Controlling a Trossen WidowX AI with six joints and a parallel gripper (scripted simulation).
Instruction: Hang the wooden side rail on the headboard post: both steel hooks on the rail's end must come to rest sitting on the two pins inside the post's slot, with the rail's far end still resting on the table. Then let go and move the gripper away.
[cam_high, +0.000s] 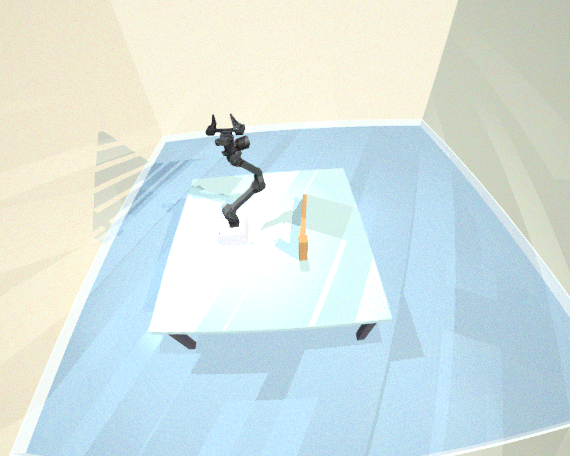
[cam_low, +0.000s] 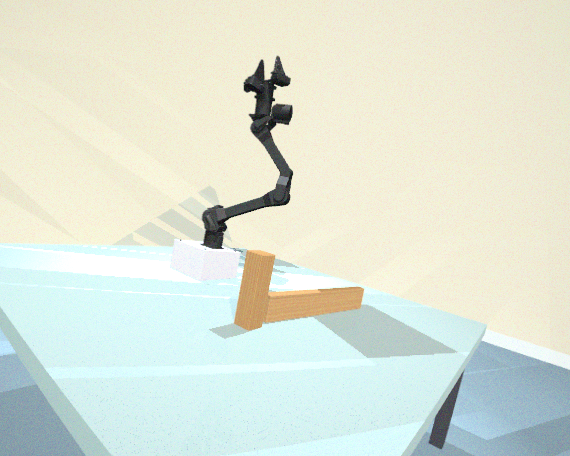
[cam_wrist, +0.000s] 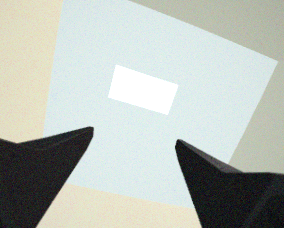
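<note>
My gripper tip is 710 mm above the wooden headboard post, 320 mm short of it and 290 mm to the left of it.
</note>
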